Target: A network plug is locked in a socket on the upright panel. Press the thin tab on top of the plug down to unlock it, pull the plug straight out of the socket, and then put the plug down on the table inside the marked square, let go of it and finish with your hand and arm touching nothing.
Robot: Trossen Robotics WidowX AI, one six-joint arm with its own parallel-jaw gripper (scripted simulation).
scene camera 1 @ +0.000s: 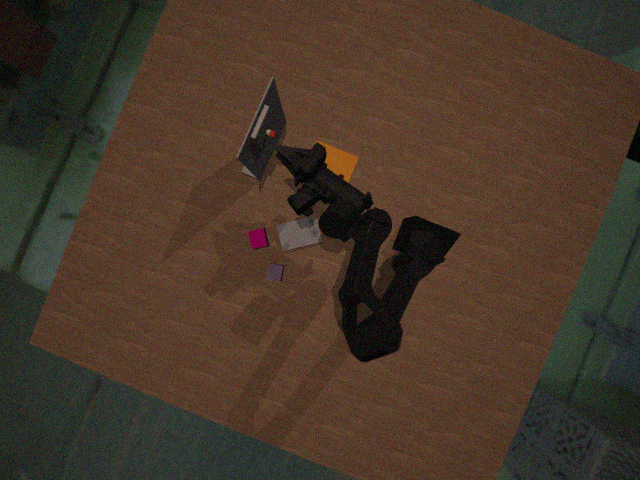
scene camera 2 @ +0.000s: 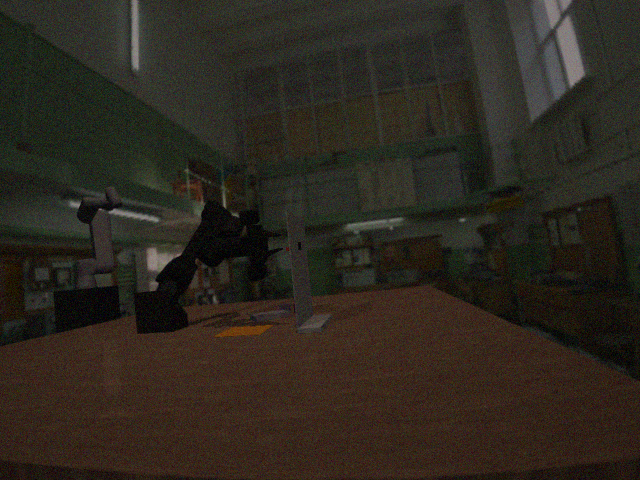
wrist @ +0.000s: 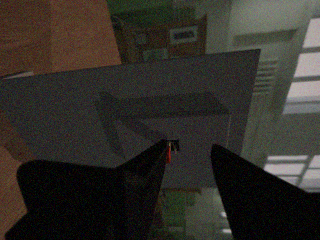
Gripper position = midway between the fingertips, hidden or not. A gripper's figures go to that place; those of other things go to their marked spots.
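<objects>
So my gripper [scene camera 1: 276, 150] is 79 cm from the lens. There's a grey flat plate [scene camera 1: 302, 232] at 96 cm from the lens, and an orange marked square [scene camera 1: 339, 161] that's 100 cm from the lens.
</objects>
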